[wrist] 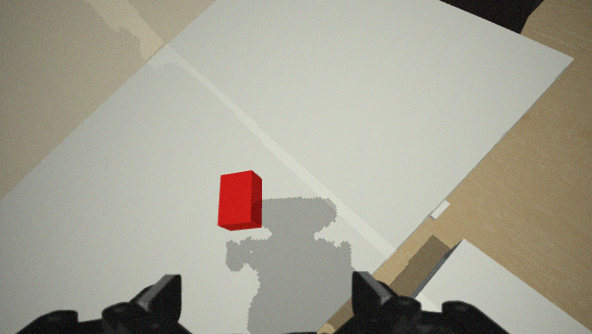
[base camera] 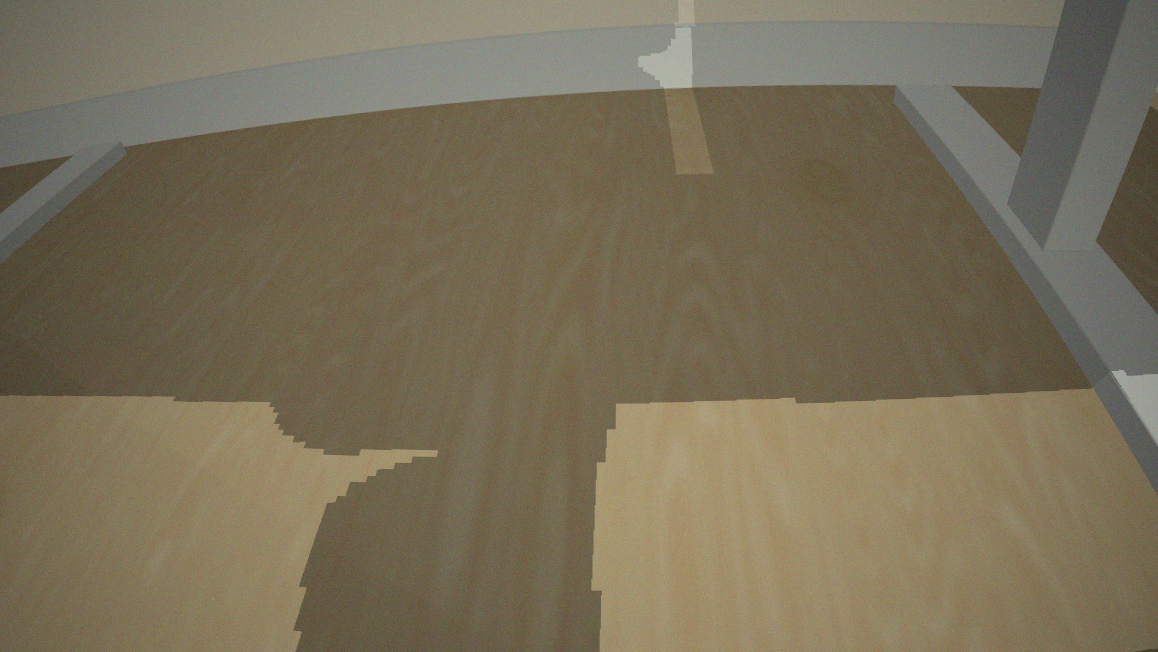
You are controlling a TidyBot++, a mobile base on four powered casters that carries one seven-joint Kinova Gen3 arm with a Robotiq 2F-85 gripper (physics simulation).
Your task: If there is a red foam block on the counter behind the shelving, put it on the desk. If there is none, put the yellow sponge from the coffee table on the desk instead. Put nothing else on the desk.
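A red foam block stands on a broad white top in the wrist view, left of centre. The frames do not show for sure whether this top is the counter or the desk. My gripper is open and empty. It hangs above the white top, and the block lies beyond the fingertips, apart from them. The gripper's grey shadow falls beside the block, on its right. The yellow sponge and the coffee table cannot be made out in either view.
In the base view, a grey upright post stands on a floor rail at the right, and another rail lies at the left. A pale baseboard runs behind. A second white surface shows at the wrist view's lower right.
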